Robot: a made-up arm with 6 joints.
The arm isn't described. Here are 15 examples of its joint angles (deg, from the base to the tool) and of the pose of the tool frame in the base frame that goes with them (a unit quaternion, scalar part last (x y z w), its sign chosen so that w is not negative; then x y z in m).
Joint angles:
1: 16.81 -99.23 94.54 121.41 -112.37 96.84
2: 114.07 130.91 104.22 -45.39 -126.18 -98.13
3: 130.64 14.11 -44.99 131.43 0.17 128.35
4: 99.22 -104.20 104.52 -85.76 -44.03 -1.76
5: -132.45 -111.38 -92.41 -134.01 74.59 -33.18
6: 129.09 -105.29 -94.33 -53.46 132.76 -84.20
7: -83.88 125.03 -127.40 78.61 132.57 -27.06
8: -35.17 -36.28 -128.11 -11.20 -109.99 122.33
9: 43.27 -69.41 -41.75 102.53 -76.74 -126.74
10: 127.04 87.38 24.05 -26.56 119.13 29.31
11: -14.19 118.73 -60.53 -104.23 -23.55 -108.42
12: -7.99 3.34 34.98 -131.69 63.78 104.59
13: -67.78 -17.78 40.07 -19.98 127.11 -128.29
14: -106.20 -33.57 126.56 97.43 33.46 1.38
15: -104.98 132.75 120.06 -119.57 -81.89 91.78
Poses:
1: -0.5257 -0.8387 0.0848 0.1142 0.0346 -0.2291 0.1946
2: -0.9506 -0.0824 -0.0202 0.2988 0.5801 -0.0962 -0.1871
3: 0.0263 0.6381 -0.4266 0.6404 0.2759 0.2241 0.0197
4: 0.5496 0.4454 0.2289 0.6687 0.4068 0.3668 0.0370
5: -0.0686 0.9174 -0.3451 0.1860 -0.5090 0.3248 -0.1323
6: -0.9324 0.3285 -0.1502 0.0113 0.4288 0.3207 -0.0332
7: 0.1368 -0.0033 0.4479 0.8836 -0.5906 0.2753 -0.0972
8: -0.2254 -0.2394 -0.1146 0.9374 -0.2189 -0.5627 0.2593
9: 0.8017 -0.3329 -0.4960 0.0202 0.3945 -0.4310 -0.1624
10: -0.0180 0.0600 0.8883 0.4549 0.3782 -0.0018 0.0304
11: -0.3563 0.0593 0.8348 0.4155 -0.5058 -0.2683 -0.1272
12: 0.7002 -0.1880 0.5693 0.3878 -0.2220 -0.2631 0.3474
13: -0.3314 0.3961 0.7257 0.4546 -0.3349 -0.0944 0.1137
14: -0.0403 0.8074 0.2959 0.5088 -0.4673 0.3040 0.1062
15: 0.3401 0.2728 0.8991 0.0383 -0.5651 0.3446 -0.1372
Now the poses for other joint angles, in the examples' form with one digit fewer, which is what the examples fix.
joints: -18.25 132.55 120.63 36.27 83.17 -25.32
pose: -0.775 0.182 -0.556 0.241 -0.259 -0.398 -0.095
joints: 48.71 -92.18 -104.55 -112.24 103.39 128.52
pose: 0.248 -0.191 -0.224 0.923 0.566 -0.313 -0.078
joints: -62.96 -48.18 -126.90 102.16 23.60 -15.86
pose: -0.752 -0.171 0.589 0.243 -0.454 -0.183 -0.020
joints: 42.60 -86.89 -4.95 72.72 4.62 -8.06
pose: -0.372 0.918 0.074 0.117 0.132 -0.365 -0.091
